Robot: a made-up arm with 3 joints.
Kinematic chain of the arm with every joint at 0, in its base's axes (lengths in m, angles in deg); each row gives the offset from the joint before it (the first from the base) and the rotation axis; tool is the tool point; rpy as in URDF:
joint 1: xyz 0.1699 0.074 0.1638 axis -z
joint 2: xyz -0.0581 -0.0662 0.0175 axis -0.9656 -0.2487 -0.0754
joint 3: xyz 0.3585 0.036 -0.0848 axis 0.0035 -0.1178 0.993
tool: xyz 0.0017 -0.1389 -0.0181 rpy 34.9 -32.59 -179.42
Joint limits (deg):
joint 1: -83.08..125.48
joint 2: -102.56..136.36
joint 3: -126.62..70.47
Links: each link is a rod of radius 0.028 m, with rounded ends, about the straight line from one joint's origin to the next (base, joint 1, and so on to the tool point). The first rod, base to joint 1, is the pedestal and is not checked.
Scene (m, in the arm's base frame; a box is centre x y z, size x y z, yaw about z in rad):
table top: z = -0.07
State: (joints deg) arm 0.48 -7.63 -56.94
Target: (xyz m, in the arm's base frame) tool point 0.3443 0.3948 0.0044
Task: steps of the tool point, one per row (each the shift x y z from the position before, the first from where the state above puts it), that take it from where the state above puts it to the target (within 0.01 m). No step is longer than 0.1 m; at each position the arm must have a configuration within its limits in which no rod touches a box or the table.
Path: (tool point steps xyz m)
1: 0.0348 0.0209 -0.0129
2: 0.0346 0.0380 -0.0140
3: 0.0264 0.0559 -0.0139
4: 0.0104 0.0706 -0.0126
5: -0.0118 0.0794 -0.0097
6: -0.0374 0.0794 -0.0057
7: -0.0627 0.0700 -0.0007

